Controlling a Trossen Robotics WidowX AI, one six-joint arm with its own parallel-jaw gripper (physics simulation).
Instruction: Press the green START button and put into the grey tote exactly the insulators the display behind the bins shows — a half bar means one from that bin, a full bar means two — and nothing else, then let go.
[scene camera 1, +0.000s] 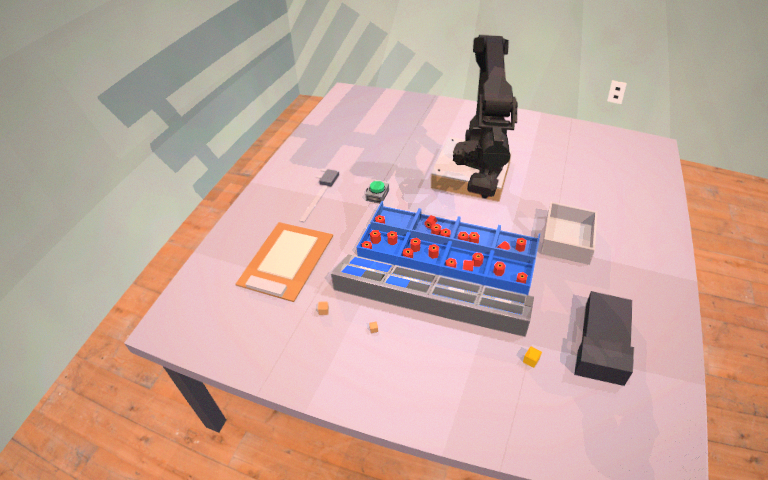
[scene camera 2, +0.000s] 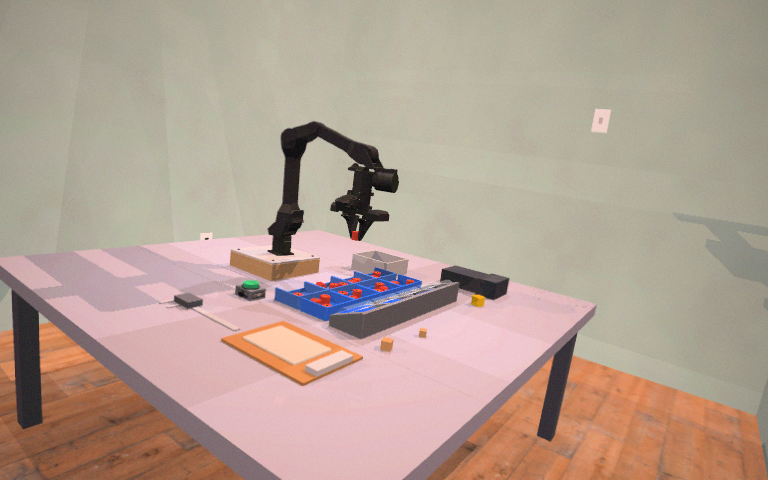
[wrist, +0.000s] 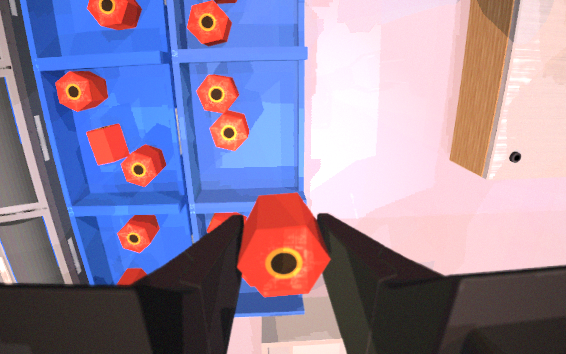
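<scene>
My gripper (scene camera 1: 483, 192) (scene camera 2: 355, 233) (wrist: 280, 225) is shut on a red insulator (scene camera 2: 355, 235) (wrist: 282, 235), held upright high above the table near the back right of the blue bins (scene camera 1: 397, 218) (scene camera 2: 316, 307) (wrist: 240, 179). The bins stand in two rows of four, with red insulators in each; the back left bin has one. The grey tote (scene camera 1: 566, 250) (scene camera 2: 365, 263) (wrist: 280, 327) stands right of the bins; no insulator shows in it. The display (scene camera 1: 430, 301) (scene camera 2: 396, 311) shows, at far left, a full upper and half lower bar; second panel, a half lower bar. The green START button (scene camera 1: 377, 186) (scene camera 2: 250, 284) is at left.
The wooden arm base (scene camera 1: 453, 182) (scene camera 2: 271, 267) (wrist: 475, 100) stands behind the bins. A black box (scene camera 1: 606, 333) (scene camera 2: 474, 281) is at right. An orange clipboard (scene camera 1: 310, 266) (scene camera 2: 260, 348) lies at left. A yellow cube (scene camera 1: 532, 356) (scene camera 2: 478, 300) and two small orange cubes lie before the display.
</scene>
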